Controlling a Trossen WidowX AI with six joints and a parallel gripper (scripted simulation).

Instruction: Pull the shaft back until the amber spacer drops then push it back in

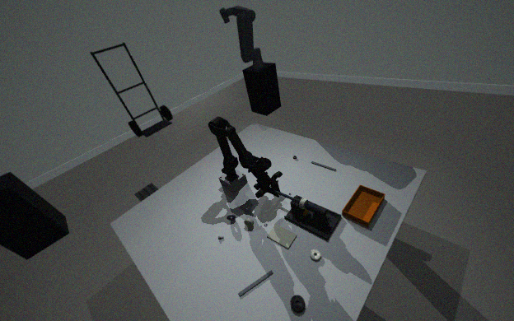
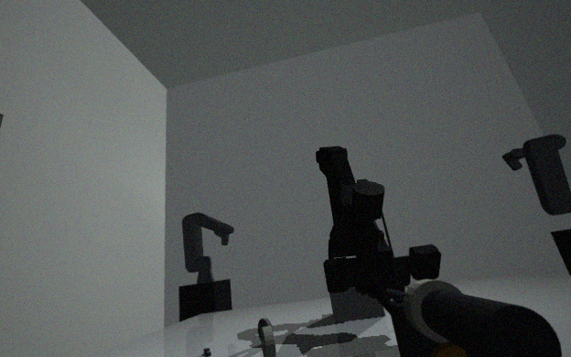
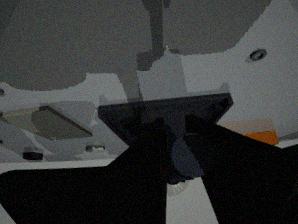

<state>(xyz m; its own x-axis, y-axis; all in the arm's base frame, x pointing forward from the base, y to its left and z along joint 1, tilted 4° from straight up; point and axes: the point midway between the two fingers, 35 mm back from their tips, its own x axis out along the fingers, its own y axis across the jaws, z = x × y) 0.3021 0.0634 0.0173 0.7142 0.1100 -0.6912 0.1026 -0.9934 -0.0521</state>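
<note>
The thin shaft lies 60 mm ahead of my gripper tip, 10 mm to the left of it and 30 mm above it. From my gripper tip the other things lie so: pale spacer: 150 mm ahead, 20 mm to the left, 30 mm above; amber spacer: 160 mm ahead, 20 mm to the left, 20 mm below; pale flat plate: 140 mm ahead, 150 mm to the right, 50 mm below.
</note>
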